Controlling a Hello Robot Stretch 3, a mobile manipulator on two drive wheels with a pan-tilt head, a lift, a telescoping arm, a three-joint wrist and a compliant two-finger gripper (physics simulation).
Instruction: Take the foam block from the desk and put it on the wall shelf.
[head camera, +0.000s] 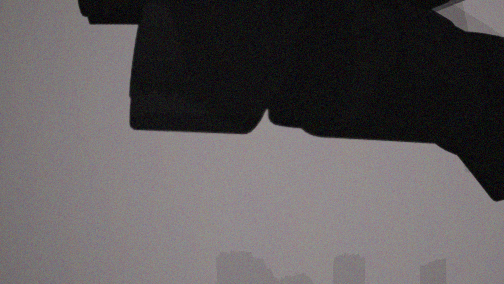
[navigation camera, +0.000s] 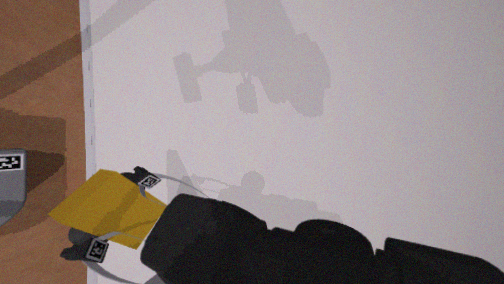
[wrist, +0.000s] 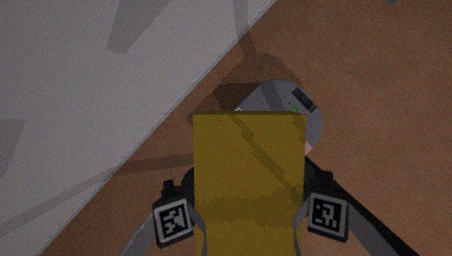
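Observation:
My gripper (navigation camera: 106, 210) (wrist: 246, 181) is shut on the yellow foam block (navigation camera: 120, 187) (wrist: 250, 150). One fingertip presses on each side of the block, and the block sticks out past the fingertips. In the navigation camera view the gripper and block are at the lower left, seen against the foot of the white wall and the floor. In the wrist view the block fills the lower middle and hides part of what lies beneath. The wall shelf cannot be made out for certain in any view, and the desk does not show.
The white wall (head camera: 200, 190) (navigation camera: 400, 125) (wrist: 60, 65) carries shadows of the robot. My dark wrist and arm (head camera: 300, 75) (navigation camera: 210, 240) cover the upper head camera view. The grey robot base (navigation camera: 11, 187) (wrist: 280, 95) stands on the brown floor (navigation camera: 30, 25) (wrist: 390, 100).

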